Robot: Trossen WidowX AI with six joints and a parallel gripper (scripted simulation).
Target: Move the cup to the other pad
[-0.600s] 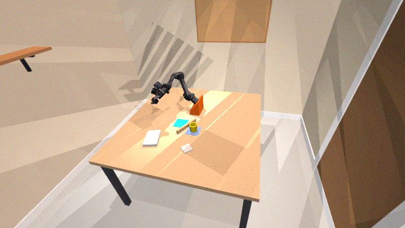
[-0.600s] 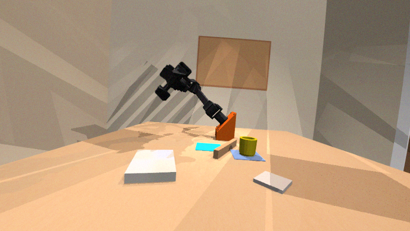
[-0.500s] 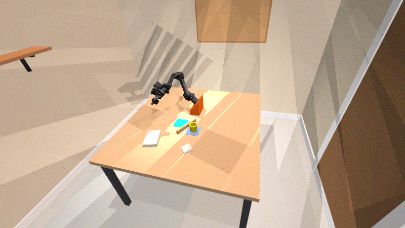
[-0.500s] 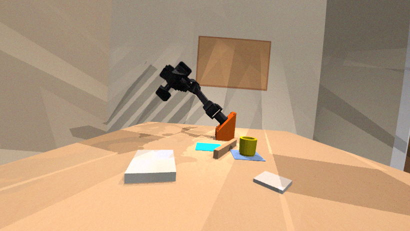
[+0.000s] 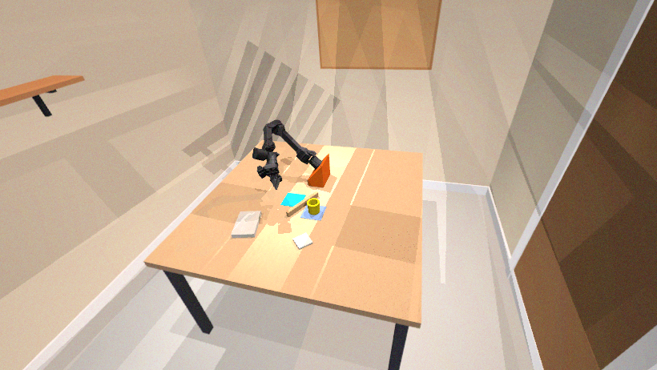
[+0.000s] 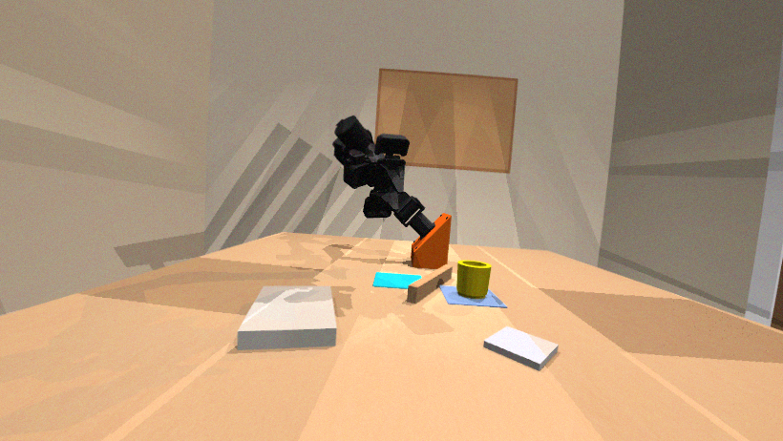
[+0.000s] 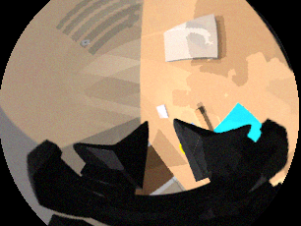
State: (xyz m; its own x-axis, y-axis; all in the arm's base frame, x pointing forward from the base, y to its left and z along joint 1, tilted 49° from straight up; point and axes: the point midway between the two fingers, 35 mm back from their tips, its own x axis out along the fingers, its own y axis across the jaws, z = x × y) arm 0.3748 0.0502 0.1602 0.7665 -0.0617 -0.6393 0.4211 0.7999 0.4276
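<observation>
Now: gripper tip 17 cm to the right of the yellow cup, 16 cm above it and 9 cm past it. Also, from my gripper tip: cyan pad 20 cm below, 15 cm behind; then brown wooden bar 19 cm below, 12 cm behind, 8 cm to the left; then blue-grey pad 20 cm below, 16 cm to the left, 8 cm behind.
</observation>
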